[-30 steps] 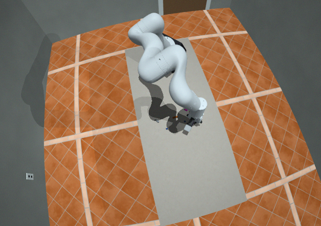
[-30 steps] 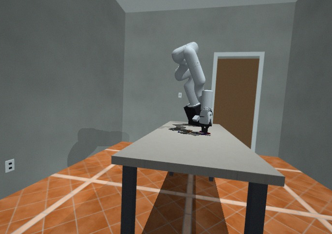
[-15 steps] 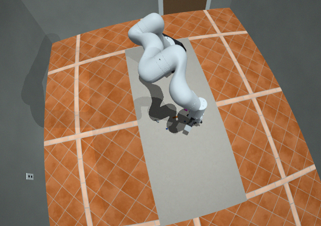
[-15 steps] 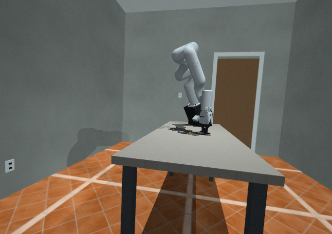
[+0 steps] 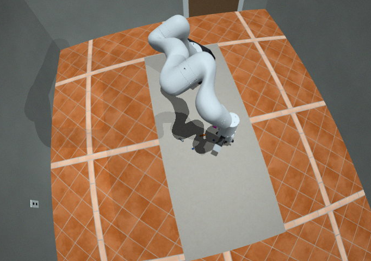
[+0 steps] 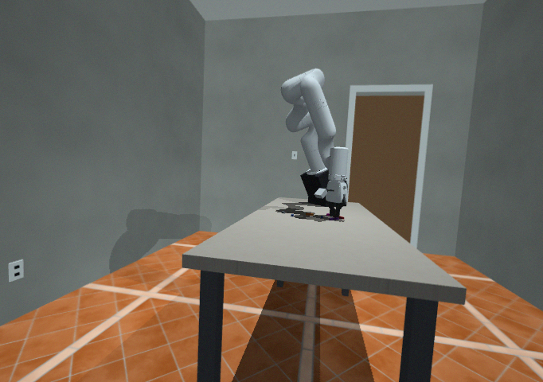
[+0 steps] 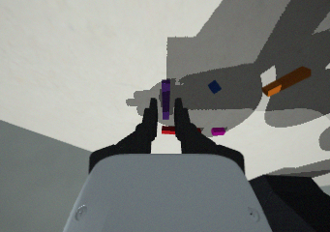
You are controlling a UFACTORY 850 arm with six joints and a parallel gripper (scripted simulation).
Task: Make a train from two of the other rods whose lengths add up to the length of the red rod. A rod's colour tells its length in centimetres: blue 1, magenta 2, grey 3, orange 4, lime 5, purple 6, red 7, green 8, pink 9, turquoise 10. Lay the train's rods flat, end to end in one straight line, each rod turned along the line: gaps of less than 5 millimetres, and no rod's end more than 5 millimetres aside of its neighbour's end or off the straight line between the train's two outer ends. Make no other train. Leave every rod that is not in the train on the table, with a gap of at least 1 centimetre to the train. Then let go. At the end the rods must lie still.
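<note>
Now: hand 30 mm above the purple rod. The rest, counted from my hand: red rod (60 mm behind, 30 mm to the left, 30 mm below); magenta rod (120 mm behind, 10 mm to the right, 30 mm below); orange rod (90 mm behind, 110 mm to the right, 30 mm below).
</note>
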